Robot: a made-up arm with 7 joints.
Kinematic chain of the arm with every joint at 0, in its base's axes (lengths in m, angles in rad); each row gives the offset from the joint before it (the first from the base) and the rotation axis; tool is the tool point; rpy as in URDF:
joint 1: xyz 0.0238 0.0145 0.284 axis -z
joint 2: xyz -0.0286 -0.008 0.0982 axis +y
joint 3: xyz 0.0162 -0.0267 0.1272 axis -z
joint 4: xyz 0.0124 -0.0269 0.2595 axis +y
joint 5: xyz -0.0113 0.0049 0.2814 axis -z
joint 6: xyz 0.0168 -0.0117 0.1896 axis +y
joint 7: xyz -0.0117 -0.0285 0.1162 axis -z
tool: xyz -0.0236 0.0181 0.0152 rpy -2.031 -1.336 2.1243
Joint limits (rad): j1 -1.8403..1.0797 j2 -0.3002..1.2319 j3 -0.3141..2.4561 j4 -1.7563..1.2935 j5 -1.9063..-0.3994 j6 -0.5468..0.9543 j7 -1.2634..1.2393
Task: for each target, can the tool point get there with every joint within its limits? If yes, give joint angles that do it. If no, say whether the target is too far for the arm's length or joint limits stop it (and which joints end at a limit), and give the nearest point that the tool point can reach.
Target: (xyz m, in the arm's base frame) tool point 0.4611 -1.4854 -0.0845
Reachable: no: too far | nearest point 0.2933 -0.8443 0.2252 | short by 0.731 m
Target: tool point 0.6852 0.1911 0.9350
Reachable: yes | joints -0.5028 0.2994 0.1724 0.9484 -1.6959 -0.2359 0.9619
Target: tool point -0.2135 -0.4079 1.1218
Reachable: yes | joints -1.5911 -0.0463 0.5943 -0.9918 -1.3063 0.6296 -0.8495
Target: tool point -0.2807 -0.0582 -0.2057
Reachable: no: joint limits stop it (at a limit: joint 1, joint 2, joint 3, joint 4, joint 5, joint 6) | nearest point -0.3954 0.2090 0.0836 | short by 0.410 m
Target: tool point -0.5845 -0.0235 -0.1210
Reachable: no: joint limits stop it (at a limit: joint 1, joint 2, joint 4, joint 5) | nearest point -0.4420 0.2027 0.1116 | short by 0.354 m
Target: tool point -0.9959 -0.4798 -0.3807
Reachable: no: too far | nearest point -0.5362 -0.2570 0.4417 | short by 0.968 m
